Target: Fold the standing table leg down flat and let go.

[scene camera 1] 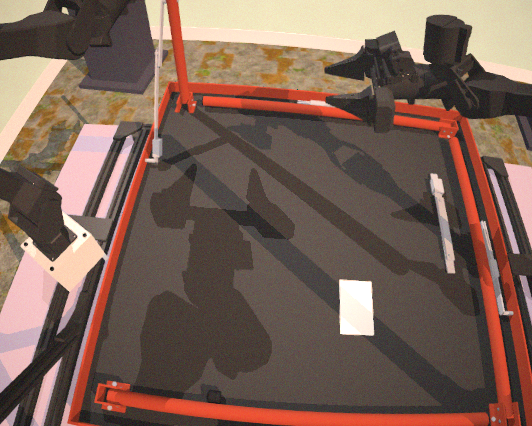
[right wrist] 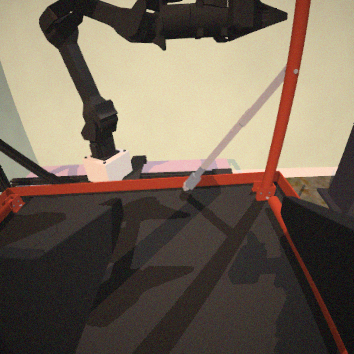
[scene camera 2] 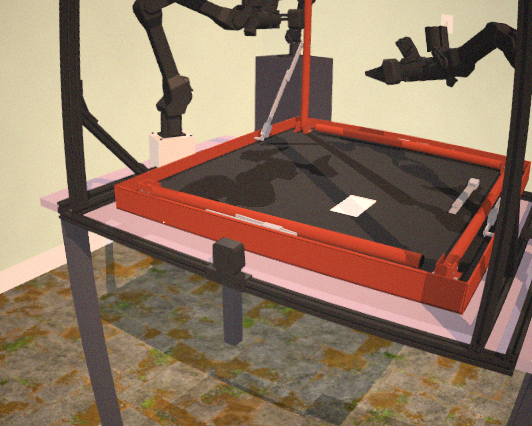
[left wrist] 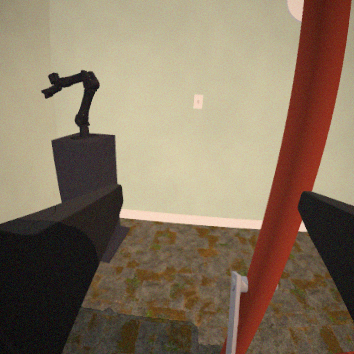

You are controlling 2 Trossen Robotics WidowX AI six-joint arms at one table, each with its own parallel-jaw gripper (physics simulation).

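Frame: origin at the left arm's base, x ahead, y left, z up, level; metres.
Seen in the pictures: left gripper, between the fingertips: [right wrist: 274, 20] [scene camera 2: 289, 19] [left wrist: 212, 196]; right gripper, between the fingertips: [scene camera 1: 325, 84] [right wrist: 202, 205] [scene camera 2: 372, 73]; left arm's base, origin of its link: [scene camera 1: 55, 240] [right wrist: 104, 153] [scene camera 2: 171, 134].
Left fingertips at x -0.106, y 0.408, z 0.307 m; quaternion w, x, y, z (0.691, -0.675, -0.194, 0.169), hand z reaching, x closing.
Pixels of each thing's top centre, then the offset from my left fingertips to it. "spot": a spot on its surface instead.
- white card, a spot on its surface: [scene camera 1: 356, 307] [scene camera 2: 353, 205] spot: dz -0.369, dx +0.609, dy -0.183 m
- grey bar, centre of its top: [scene camera 1: 445, 216] [scene camera 2: 466, 189] dz -0.345, dx +0.687, dy +0.084 m
The red table leg [scene camera 1: 179, 50] [scene camera 2: 306, 65] [left wrist: 295, 165] [right wrist: 286, 110] stands upright at the far corner of the upturned table; its top is out of view. Its grey brace [scene camera 1: 157, 90] [scene camera 2: 282, 90] [left wrist: 233, 315] [right wrist: 240, 125] slants from the side rim up to the leg. My left gripper [left wrist: 212, 196] [right wrist: 274, 20] is open and empty, high up close to the leg; in the left wrist view the leg passes beside the right-hand fingertip. Whether they touch I cannot tell. My right gripper [scene camera 1: 327, 86] [scene camera 2: 367, 74] [right wrist: 202, 205] is open and empty, above the far rim, away from the leg.
The red table rim [scene camera 1: 240, 91] [scene camera 2: 280, 250] encloses the dark underside. Other legs lie flat along it, one at the far side [scene camera 1: 250, 103]. A white card [scene camera 1: 356, 307] [scene camera 2: 353, 205] and a grey bar [scene camera 1: 442, 225] [scene camera 2: 465, 196] lie inside. Black frame posts [scene camera 2: 72, 100] stand in front.
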